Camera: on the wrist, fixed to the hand. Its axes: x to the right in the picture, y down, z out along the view.
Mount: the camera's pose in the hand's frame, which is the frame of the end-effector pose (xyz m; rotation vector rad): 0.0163 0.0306 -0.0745 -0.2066 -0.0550 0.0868
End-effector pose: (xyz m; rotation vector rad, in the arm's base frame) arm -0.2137 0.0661 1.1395 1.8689 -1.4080 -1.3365
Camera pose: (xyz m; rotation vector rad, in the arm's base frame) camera -0.1625 0.0253 1.1891 1.6315 -1.3072 -1.4408
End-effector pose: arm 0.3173 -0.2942 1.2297 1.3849 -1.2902 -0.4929
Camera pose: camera 0.3737 -0.2698 1.2842 1.1461 -1.2993 -0.5910
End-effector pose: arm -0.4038 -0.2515 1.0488 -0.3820 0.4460 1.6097
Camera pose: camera -0.4370 -0.2767 0.9780 -0.4780 0.2578 1.7527
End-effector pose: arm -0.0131 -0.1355 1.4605 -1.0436 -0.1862 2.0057
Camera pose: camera 0.0177 -0.1602 1.3884 -1.1423 -0.3904 2.1288
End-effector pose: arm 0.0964 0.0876 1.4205 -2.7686 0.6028 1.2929
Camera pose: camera 0.1496 0.0401 1.4614 2.5695 -0.5575 -1.3589
